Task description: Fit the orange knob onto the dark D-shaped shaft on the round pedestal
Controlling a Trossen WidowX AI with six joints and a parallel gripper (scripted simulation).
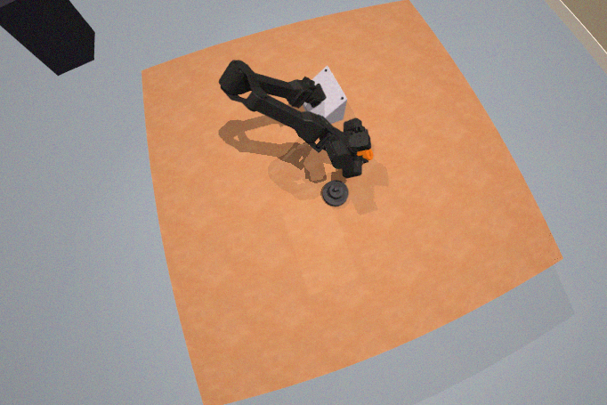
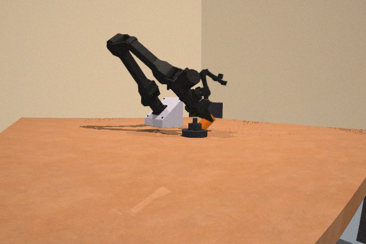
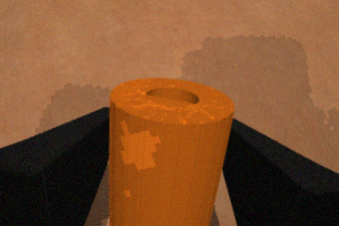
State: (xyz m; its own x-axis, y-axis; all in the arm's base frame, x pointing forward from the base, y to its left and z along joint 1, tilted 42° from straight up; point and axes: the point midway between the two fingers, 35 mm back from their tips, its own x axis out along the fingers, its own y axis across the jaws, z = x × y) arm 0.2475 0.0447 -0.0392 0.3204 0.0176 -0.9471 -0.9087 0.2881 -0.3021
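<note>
My gripper tip is 10 mm past the orange knob and 20 mm to the left of it. From my gripper tip the other things lie so: dark round pedestal: 70 mm ahead, 140 mm to the right, 10 mm below.
</note>
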